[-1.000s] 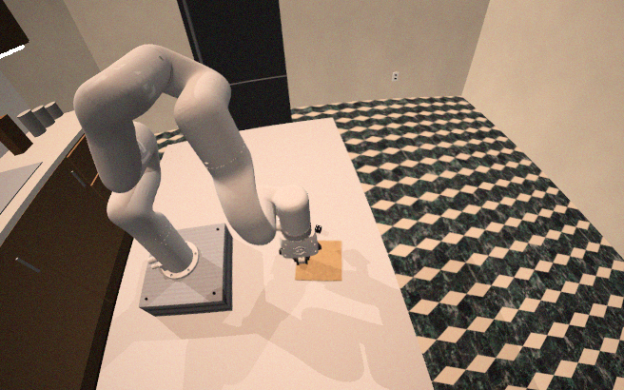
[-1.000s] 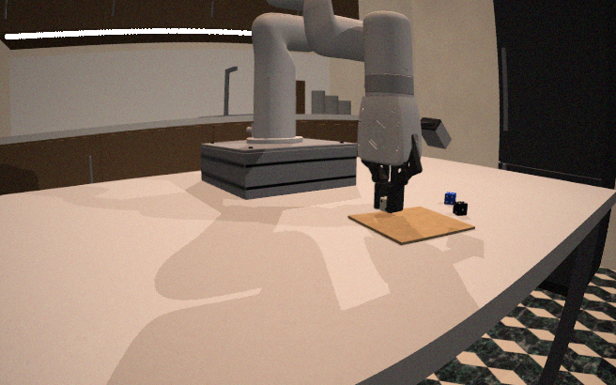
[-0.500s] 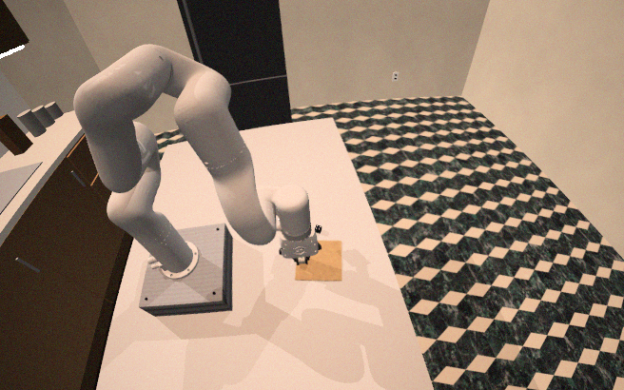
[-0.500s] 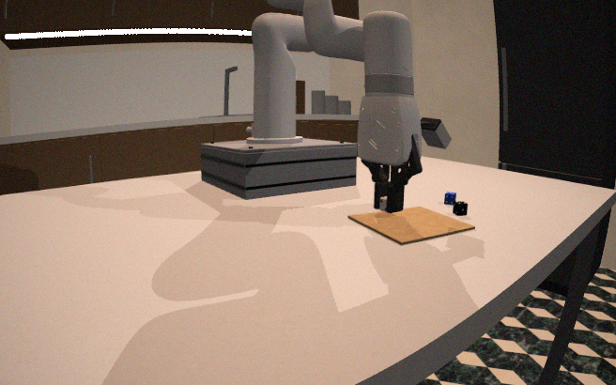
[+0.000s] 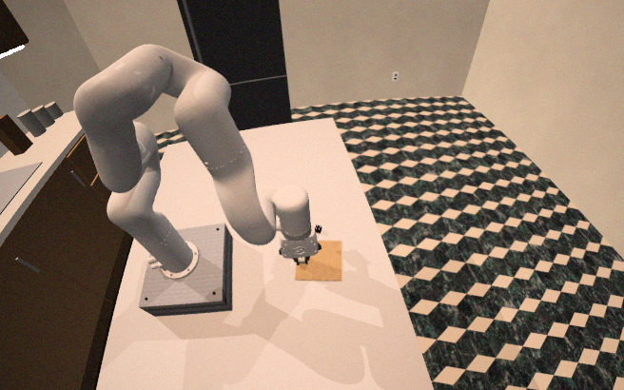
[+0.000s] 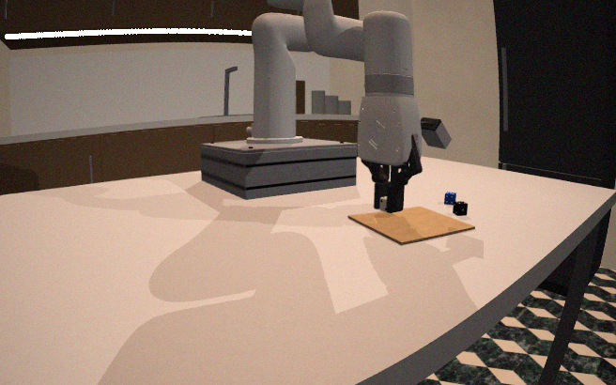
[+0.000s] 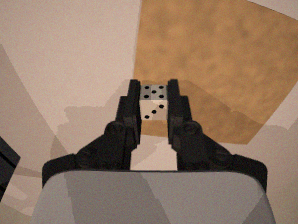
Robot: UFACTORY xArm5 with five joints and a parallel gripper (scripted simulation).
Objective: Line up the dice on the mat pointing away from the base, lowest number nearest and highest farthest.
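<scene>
The white die lies 1 cm below my hand. Also, from my hand: black die (9 cm to the left, 9 cm ahead, 2 cm below); then blue die (15 cm to the left, 4 cm ahead, 2 cm below); then tan mat (5 cm ahead, 3 cm below, 1 cm to the right).
</scene>
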